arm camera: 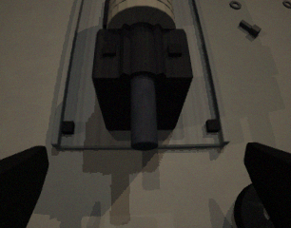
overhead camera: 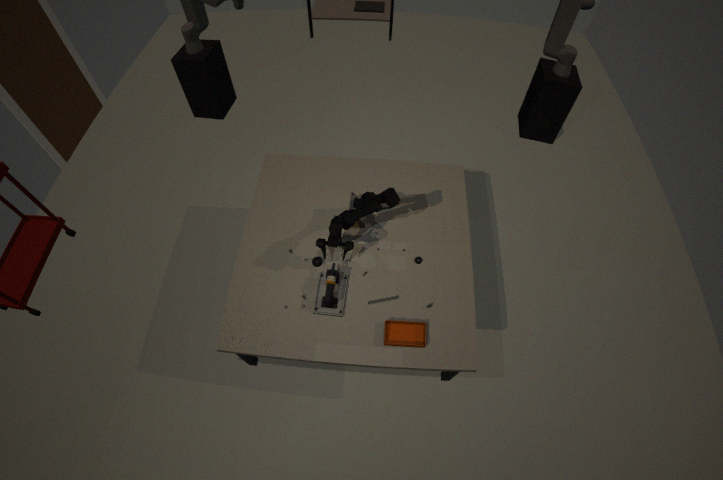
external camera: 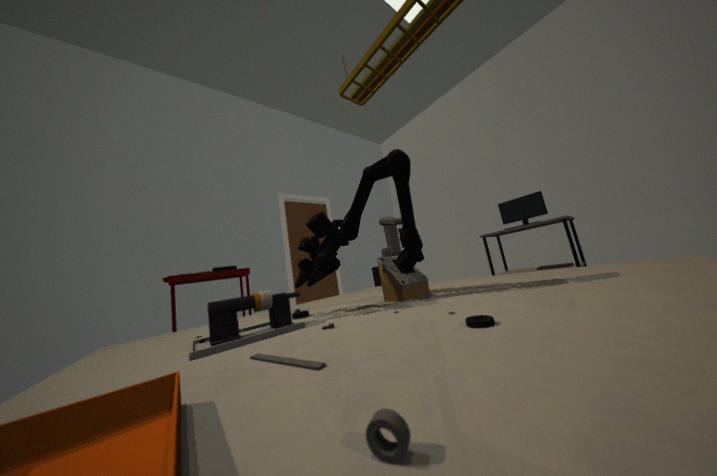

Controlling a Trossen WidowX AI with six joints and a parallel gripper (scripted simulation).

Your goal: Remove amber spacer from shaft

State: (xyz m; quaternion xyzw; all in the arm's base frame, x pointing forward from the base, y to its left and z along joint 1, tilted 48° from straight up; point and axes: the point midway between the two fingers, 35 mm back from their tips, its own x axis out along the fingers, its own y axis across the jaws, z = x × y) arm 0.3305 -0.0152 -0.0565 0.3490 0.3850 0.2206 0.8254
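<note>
Right now the shaft is 80 mm ahead of my gripper tip, 20 mm below it and 10 mm to the left of it. From my gripper tip the other things lie so: amber spacer: 120 mm ahead, 20 mm below, 10 mm to the left; pale spacer: 100 mm ahead, 20 mm below, 10 mm to the left; white spacer: 110 mm ahead, 20 mm below, 10 mm to the left.
</note>
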